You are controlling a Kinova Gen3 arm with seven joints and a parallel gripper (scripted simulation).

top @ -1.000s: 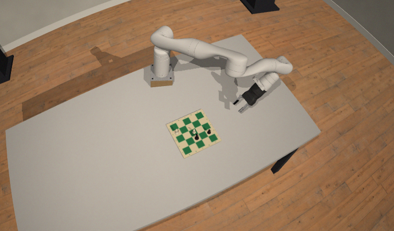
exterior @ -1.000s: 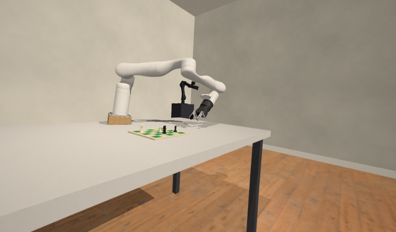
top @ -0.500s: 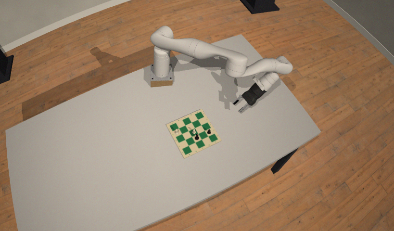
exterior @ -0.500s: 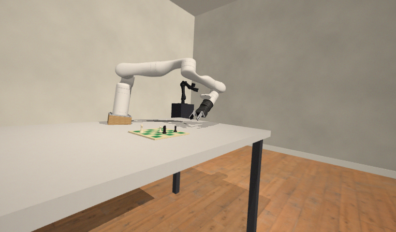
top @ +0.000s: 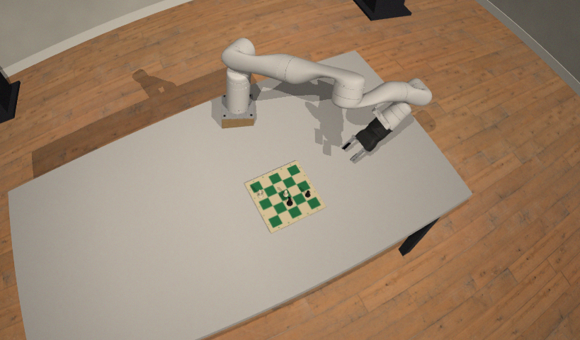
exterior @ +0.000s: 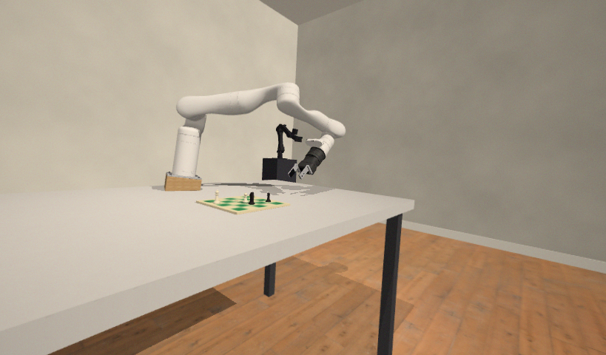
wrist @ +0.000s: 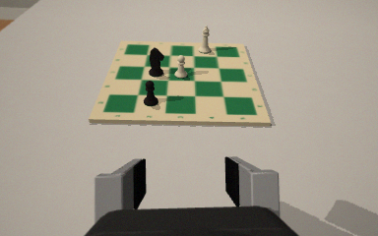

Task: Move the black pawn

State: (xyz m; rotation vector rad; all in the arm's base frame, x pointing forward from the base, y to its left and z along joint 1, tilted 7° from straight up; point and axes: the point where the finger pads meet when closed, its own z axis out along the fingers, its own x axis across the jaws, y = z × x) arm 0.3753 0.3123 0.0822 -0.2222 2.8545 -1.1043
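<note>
The black pawn is 19 cm to the right of my hand, 8 cm below it and 7 cm ahead of it. From my hand the other things lie so: chessboard 27 cm to the right, 9 cm below, 4 cm ahead; then black knight 26 cm to the right, 8 cm ahead, 7 cm below; then white pawn 26 cm to the right, 8 cm below, 4 cm ahead.
</note>
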